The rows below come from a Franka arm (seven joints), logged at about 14 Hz.
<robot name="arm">
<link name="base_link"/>
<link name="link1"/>
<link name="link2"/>
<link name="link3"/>
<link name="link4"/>
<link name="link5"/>
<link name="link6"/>
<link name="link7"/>
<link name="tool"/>
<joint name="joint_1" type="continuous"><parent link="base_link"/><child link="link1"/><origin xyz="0.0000 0.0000 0.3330"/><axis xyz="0 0 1"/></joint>
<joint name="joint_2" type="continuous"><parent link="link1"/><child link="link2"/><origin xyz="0.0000 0.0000 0.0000"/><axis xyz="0 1 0"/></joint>
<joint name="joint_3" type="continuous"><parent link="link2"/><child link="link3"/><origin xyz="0.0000 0.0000 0.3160"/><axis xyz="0 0 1"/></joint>
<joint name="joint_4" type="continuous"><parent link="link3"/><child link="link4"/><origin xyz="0.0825 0.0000 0.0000"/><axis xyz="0 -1 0"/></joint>
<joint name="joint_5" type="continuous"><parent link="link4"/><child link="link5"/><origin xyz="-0.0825 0.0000 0.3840"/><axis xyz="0 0 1"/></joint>
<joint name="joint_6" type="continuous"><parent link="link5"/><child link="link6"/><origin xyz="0.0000 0.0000 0.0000"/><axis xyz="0 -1 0"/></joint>
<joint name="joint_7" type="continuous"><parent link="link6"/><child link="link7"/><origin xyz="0.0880 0.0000 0.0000"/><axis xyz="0 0 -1"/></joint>
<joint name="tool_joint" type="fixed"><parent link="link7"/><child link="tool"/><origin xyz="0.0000 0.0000 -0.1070" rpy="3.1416 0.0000 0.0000"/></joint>
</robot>
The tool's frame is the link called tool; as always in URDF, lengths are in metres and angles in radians. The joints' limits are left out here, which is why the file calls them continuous.
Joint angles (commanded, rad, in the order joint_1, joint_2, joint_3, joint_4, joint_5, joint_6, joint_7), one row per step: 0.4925, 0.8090, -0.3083, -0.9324, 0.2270, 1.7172, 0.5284; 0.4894, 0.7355, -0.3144, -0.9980, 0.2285, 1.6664, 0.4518; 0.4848, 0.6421, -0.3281, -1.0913, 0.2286, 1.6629, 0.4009; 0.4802, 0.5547, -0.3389, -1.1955, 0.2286, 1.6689, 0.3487; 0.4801, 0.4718, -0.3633, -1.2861, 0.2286, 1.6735, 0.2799; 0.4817, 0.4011, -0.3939, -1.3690, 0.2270, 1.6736, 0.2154; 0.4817, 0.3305, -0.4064, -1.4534, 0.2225, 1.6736, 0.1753; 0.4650, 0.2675, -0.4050, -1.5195, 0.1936, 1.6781, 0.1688; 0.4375, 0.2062, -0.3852, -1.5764, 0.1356, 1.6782, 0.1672; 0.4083, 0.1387, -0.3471, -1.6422, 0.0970, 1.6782, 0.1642; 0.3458, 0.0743, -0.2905, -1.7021, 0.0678, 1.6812, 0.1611; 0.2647, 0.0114, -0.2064, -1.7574, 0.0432, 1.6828, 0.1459; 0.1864, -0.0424, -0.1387, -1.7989, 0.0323, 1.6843, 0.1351
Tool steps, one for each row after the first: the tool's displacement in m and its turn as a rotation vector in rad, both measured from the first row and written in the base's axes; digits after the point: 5 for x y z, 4 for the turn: -0.01289, -0.01703, 0.02018, 0.0054, 0.0443, 0.0554; -0.02480, -0.04218, 0.04518, 0.0215, 0.0488, 0.0728; -0.03872, -0.06673, 0.05921, 0.0397, 0.0608, 0.0922; -0.05289, -0.09370, 0.07530, 0.0561, 0.0617, 0.1244; -0.06695, -0.12165, 0.08492, 0.0689, 0.0698, 0.1500; -0.08408, -0.14085, 0.09049, 0.0881, 0.0841, 0.1674; -0.09827, -0.16258, 0.09765, 0.0849, 0.0866, 0.1556; -0.11301, -0.18170, 0.10561, 0.0555, 0.0893, 0.1537; -0.13151, -0.18912, 0.11186, 0.0473, 0.0950, 0.1681; -0.14853, -0.20261, 0.11882, 0.0447, 0.0927, 0.1686; -0.16631, -0.20848, 0.12695, 0.0396, 0.0864, 0.1908; -0.18127, -0.21786, 0.13668, 0.0373, 0.0729, 0.1933
